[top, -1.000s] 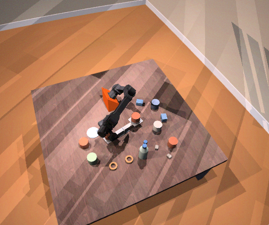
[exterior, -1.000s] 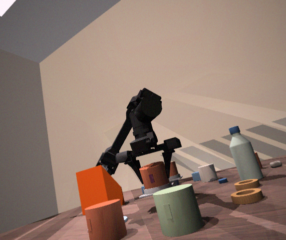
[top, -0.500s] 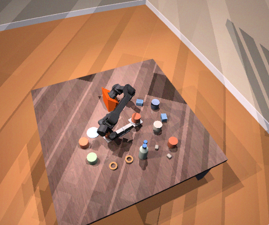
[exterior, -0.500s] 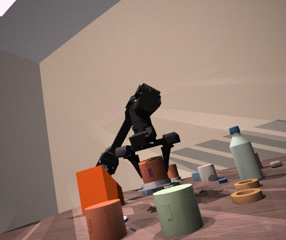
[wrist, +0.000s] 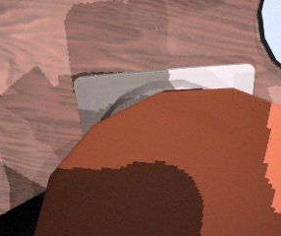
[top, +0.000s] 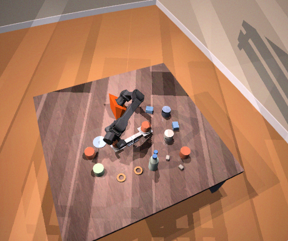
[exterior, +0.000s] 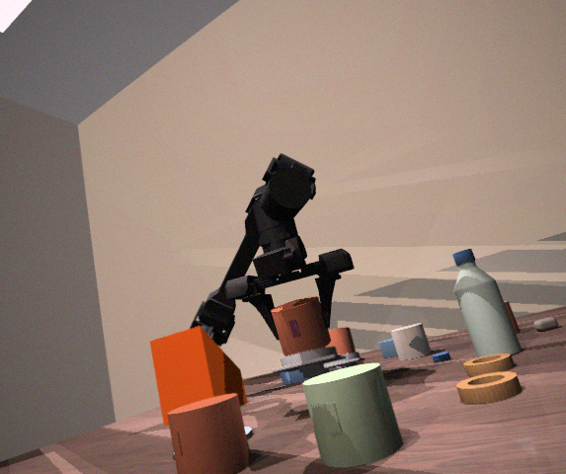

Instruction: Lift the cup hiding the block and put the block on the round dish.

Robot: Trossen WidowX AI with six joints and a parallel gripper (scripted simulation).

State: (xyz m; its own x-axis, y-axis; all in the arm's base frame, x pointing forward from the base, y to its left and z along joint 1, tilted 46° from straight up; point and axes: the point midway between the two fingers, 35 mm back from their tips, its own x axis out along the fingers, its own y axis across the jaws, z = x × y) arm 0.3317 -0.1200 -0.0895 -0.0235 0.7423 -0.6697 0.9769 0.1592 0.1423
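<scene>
Right now my gripper tip is 10 mm to the right of the grey block and 30 mm above it. Round my gripper tip: white cylinder (70 mm ahead, 410 mm to the left, 70 mm below); green cylinder (110 mm ahead, 190 mm to the right, 70 mm below); pale blue round dish (110 mm behind, 100 mm to the right, 100 mm below).
</scene>
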